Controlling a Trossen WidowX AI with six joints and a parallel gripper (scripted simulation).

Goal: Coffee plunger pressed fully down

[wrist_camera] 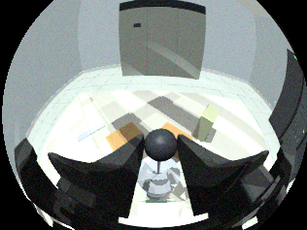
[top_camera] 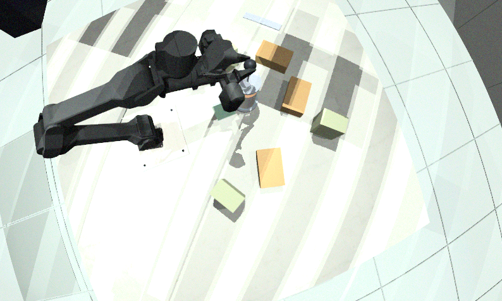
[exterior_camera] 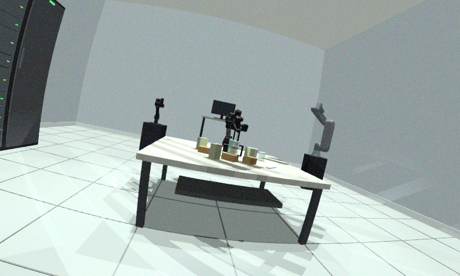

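My gripper tip is now 1 cm past the glass coffee press, 1 cm to the right of it and 12 cm above it. The rest, counted from my gripper tip: thin flat strip 9 cm ahead, 32 cm to the left, 23 cm below.
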